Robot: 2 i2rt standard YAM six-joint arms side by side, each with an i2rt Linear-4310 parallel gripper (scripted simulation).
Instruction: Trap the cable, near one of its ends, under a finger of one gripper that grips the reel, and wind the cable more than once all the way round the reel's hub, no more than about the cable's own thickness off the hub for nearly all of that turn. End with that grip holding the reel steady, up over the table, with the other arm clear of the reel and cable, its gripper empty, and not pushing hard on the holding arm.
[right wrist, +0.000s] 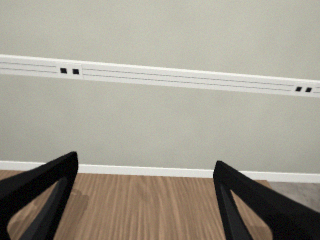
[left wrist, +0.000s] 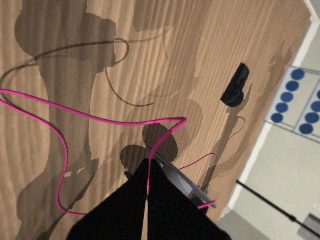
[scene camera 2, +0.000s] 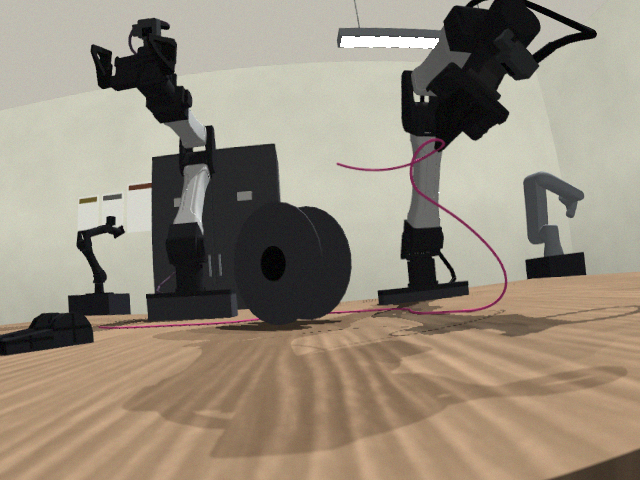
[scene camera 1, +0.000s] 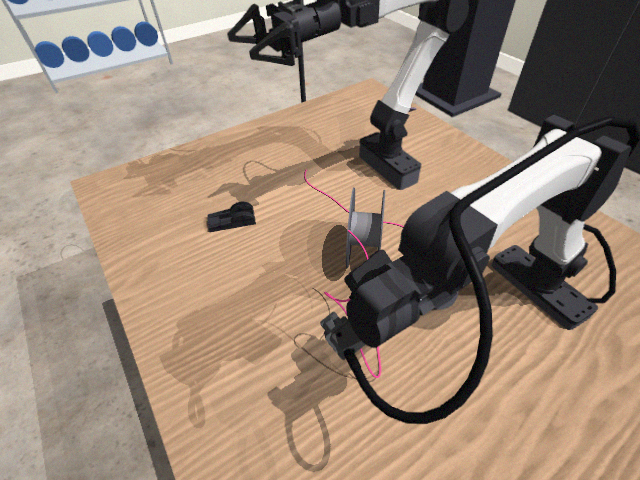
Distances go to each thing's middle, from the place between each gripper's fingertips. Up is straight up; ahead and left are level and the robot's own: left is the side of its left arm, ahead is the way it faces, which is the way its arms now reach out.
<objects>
Right now my right hand point(scene camera 1: 238, 45) is 35 cm above the dark grey reel point(scene camera 2: 290, 263), 24 cm to the right of it and 12 cm past it. From my right hand the other things lie so: small black device point(scene camera 1: 240, 214) (42 cm below, 9 cm ahead, 5 cm to the right).
Now: the dark grey reel 170 mm behind my left hand point(scene camera 2: 438, 149), 200 mm to the right of it and 120 mm below it. Also, from my left hand: small black device 50 mm ahead, 480 mm to the right, 190 mm below.
</objects>
